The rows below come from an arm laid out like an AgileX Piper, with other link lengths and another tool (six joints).
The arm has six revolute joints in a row. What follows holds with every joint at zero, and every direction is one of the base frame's.
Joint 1 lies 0.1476 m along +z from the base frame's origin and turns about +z.
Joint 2 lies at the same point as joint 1 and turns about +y.
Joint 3 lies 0.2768 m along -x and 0.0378 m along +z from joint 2 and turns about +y.
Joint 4 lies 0.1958 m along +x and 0.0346 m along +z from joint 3 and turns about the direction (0.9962, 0, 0.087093).
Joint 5 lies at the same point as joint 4 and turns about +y.
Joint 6 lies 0.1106 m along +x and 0.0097 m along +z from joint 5 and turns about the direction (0.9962, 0, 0.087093).
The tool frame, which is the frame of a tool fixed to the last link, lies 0.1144 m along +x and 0.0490 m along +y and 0.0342 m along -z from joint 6; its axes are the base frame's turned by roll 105.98, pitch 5.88 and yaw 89.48 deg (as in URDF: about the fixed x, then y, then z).
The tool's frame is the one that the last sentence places.
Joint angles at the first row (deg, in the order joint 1, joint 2, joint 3, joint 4, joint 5, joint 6):
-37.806, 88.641, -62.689, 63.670, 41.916, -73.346
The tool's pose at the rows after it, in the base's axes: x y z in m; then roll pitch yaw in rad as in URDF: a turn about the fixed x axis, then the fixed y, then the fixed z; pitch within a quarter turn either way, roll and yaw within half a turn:
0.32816 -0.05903 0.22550 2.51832 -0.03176 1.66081
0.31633 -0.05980 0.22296 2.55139 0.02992 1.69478
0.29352 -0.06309 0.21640 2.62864 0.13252 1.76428
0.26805 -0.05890 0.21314 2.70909 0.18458 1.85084
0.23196 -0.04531 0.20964 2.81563 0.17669 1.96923
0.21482 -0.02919 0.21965 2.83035 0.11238 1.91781
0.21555 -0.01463 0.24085 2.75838 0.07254 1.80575
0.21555 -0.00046 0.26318 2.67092 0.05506 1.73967
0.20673 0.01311 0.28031 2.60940 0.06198 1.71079
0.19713 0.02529 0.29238 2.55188 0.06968 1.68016
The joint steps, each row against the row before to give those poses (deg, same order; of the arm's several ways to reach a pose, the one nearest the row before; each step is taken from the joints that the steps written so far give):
-0.001, -1.919, -0.001, -2.670, -0.154, -0.001
0.001, -1.652, 0.000, -4.440, 0.843, 0.223
0.000, -2.618, 0.001, -8.131, 1.980, 0.240
0.001, -2.723, 0.000, -6.517, 4.303, 0.382
-0.001, -2.937, 0.000, -6.124, 8.059, 0.568
0.001, -3.516, 0.000, -2.298, 4.209, 7.487
-0.001, -4.557, -0.001, 1.155, 0.108, 8.010
-0.001, -4.817, 0.000, 2.025, -0.199, 4.850
0.004, -5.151, 0.000, 0.579, 0.934, 3.216
-0.003, -5.095, 0.766, 0.339, 0.192, 2.862

